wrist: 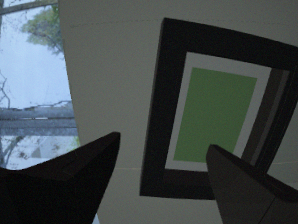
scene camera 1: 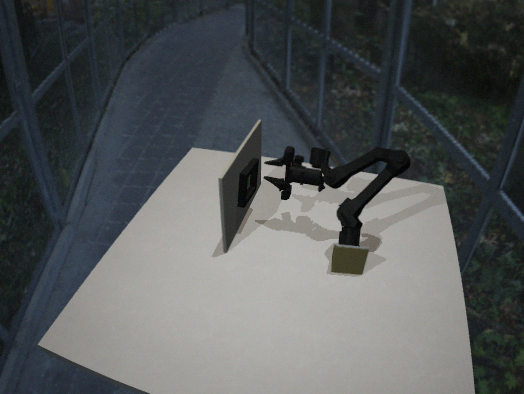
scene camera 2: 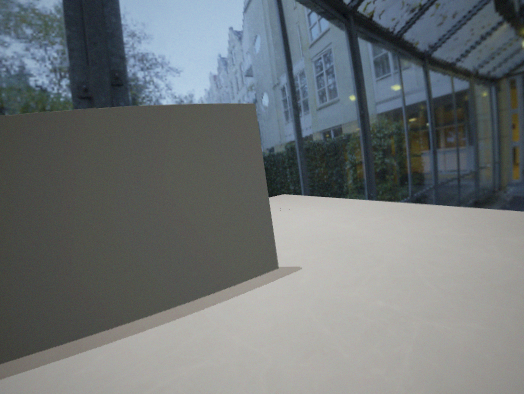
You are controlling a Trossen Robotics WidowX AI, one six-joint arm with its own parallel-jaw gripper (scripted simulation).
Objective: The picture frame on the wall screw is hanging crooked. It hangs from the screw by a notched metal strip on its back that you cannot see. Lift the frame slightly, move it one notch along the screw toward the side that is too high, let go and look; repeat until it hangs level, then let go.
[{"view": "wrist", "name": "my gripper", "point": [164,145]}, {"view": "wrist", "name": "picture frame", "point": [211,86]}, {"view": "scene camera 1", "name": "my gripper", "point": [264,169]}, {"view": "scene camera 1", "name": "picture frame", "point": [248,176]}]
